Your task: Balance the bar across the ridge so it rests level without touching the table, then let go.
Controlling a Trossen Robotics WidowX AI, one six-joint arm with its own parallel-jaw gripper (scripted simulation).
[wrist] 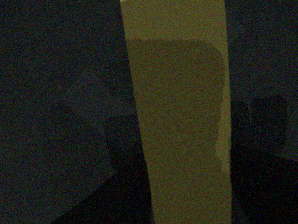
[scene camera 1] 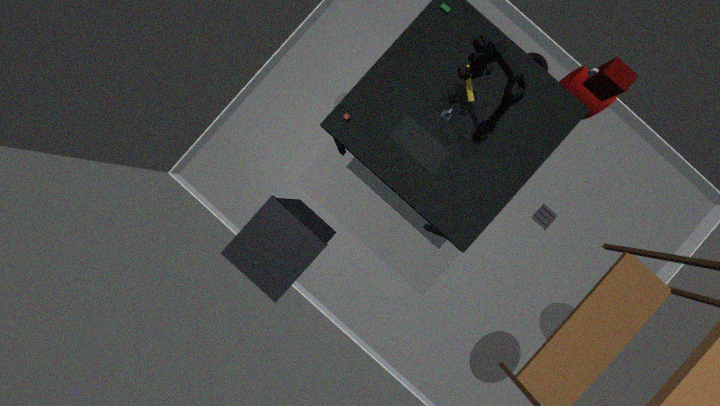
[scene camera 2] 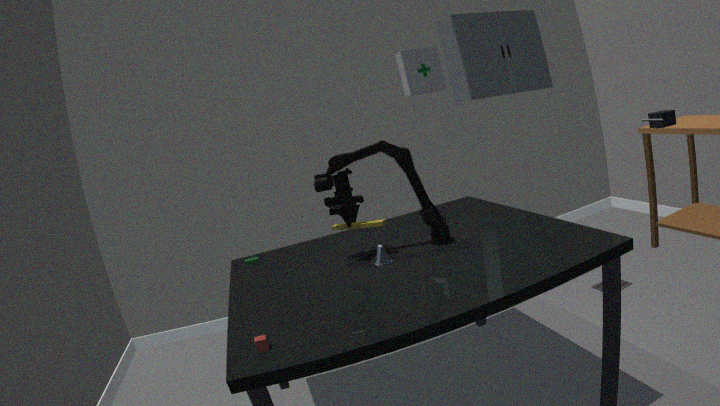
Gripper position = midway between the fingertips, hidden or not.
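Note:
My gripper [scene camera 2: 351, 226] is holding a yellow bar, and in the wrist view you'd find the gripper [wrist: 186, 159] too.

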